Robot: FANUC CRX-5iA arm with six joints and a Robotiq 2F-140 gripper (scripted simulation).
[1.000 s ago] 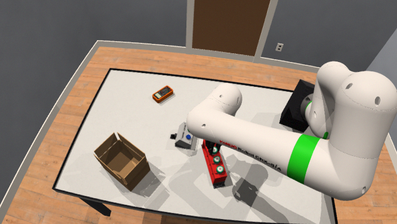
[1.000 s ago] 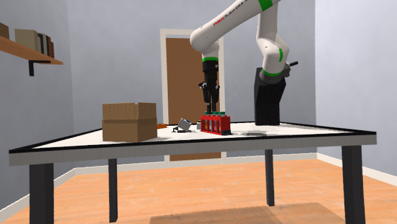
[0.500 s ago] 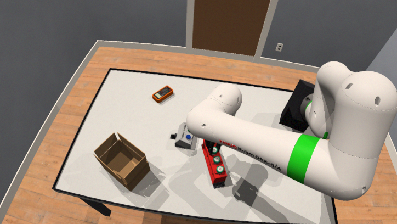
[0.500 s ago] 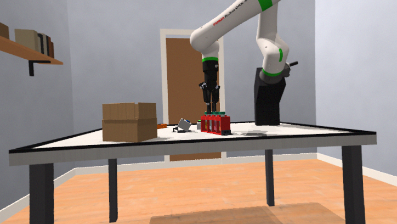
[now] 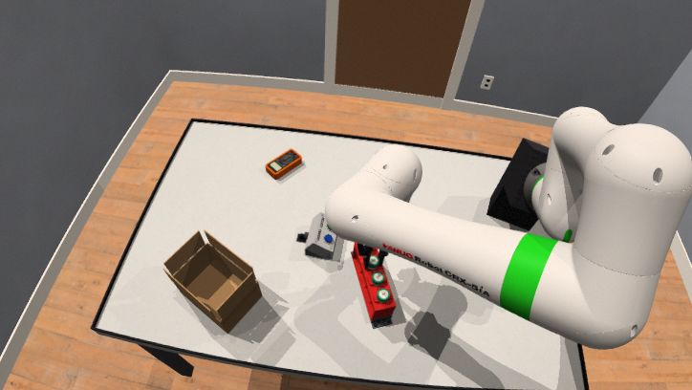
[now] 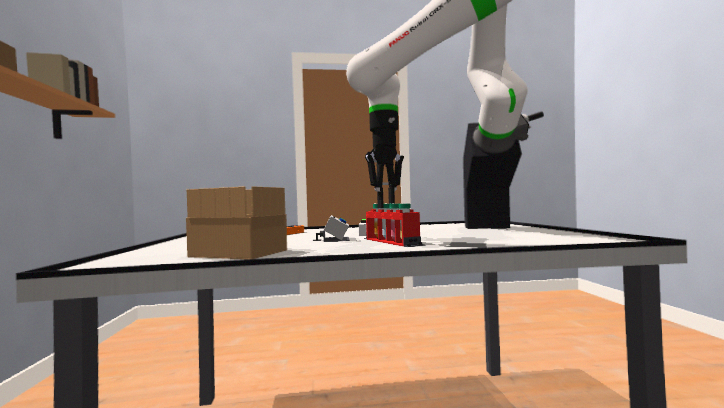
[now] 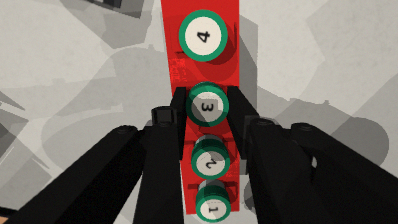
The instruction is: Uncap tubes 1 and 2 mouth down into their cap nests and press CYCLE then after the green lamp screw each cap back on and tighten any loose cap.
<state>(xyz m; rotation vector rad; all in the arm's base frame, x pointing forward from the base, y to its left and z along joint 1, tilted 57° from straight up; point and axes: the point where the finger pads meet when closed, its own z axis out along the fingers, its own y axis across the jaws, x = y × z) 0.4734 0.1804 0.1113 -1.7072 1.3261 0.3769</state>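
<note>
Now: hand 3 cm above the cap 3. Also, from my hand: cap 1: 5 cm behind, 9 cm to the left, 3 cm below; cap 2: 2 cm behind, 5 cm to the left, 3 cm below; cap 4: 2 cm ahead, 5 cm to the right, 3 cm below.
</note>
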